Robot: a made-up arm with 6 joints.
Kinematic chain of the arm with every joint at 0, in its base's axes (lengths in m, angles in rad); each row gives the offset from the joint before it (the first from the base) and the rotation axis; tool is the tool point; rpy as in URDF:
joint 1: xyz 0 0 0.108 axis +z
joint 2: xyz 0 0 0 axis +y
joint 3: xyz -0.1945 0 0.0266 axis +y
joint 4: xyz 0.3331 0 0.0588 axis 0.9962 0 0.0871
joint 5: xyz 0 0 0 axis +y
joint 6: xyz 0.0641 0 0.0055 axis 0.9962 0 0.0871
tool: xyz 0 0 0 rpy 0 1.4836 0
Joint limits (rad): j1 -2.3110..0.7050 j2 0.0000..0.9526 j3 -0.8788..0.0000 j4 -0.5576..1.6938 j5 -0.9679..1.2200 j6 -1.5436..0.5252
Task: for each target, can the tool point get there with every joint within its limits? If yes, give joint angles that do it. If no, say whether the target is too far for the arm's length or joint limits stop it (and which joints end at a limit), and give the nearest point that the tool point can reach.
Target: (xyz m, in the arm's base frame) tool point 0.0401 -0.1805 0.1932
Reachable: yes | joints -1.4530 0.0770 -0.1488 0.3852 0.8777 0.1458
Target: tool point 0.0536 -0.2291 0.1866
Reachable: yes | joints -1.3390 0.4243 -0.1995 1.4268 -0.0088 0.1687
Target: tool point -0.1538 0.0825 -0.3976
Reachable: no: joint limits stop it (at a limit: joint 1, joint 2, joint 3) | nearest point -0.1081 -0.0851 -0.0141 | short by 0.421 m
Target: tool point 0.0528 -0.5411 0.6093
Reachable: no: too far | nearest point 0.0276 -0.2825 0.3697 | short by 0.353 m
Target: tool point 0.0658 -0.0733 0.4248
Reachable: yes | joints -1.0752 0.0814 -0.6969 1.3189 0.3760 -0.9298
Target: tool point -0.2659 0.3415 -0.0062
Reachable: no: joint limits stop it (at a limit: joint 1, joint 2, joint 3, joint 5) | nearest point 0.0773 0.1417 0.0163 | short by 0.398 m
